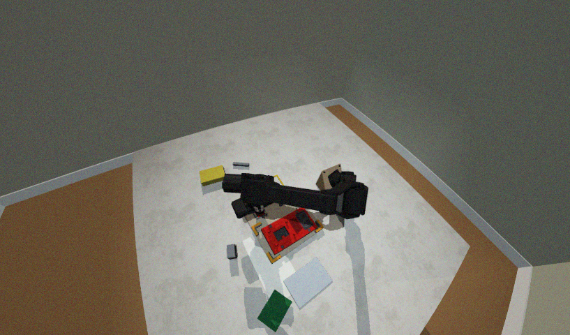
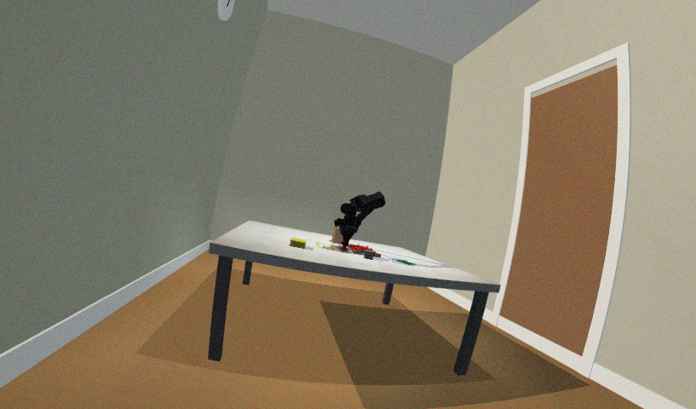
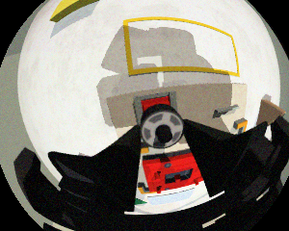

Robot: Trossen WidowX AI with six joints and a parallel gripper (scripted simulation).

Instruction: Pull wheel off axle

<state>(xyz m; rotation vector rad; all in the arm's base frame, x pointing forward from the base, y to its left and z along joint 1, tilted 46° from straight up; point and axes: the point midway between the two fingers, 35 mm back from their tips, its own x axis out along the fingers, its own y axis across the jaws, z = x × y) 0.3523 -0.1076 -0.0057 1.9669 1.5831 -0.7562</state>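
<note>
My gripper tip is now right at the grey wheel. Round my gripper tip: yellow block (9 cm ahead, 27 cm to the right, 3 cm below); then grey block (17 cm ahead, 8 cm to the left, 2 cm below); then pale plate (32 cm to the left, 4 cm below).
</note>
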